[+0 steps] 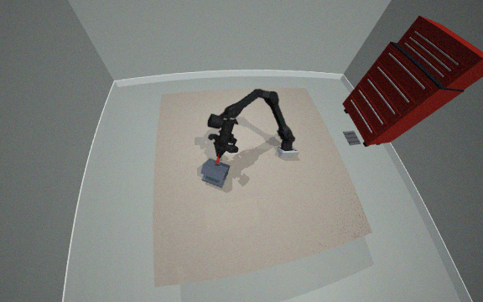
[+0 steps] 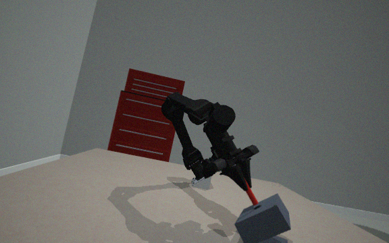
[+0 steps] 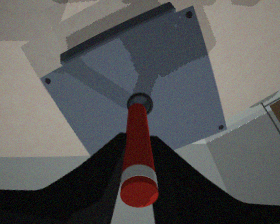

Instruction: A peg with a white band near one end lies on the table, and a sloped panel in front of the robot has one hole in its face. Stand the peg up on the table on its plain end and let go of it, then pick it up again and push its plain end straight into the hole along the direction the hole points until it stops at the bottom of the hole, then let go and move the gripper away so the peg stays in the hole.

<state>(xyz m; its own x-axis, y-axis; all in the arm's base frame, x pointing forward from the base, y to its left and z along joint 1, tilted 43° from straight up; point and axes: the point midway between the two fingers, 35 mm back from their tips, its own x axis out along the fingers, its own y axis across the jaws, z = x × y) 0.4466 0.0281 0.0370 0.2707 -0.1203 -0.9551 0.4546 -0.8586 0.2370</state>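
The red peg is 10 mm to the right of my gripper tip, 10 mm behind it and 10 mm above it. Round my gripper tip: grey sloped panel (60 mm below, 40 mm to the left, 20 mm ahead).
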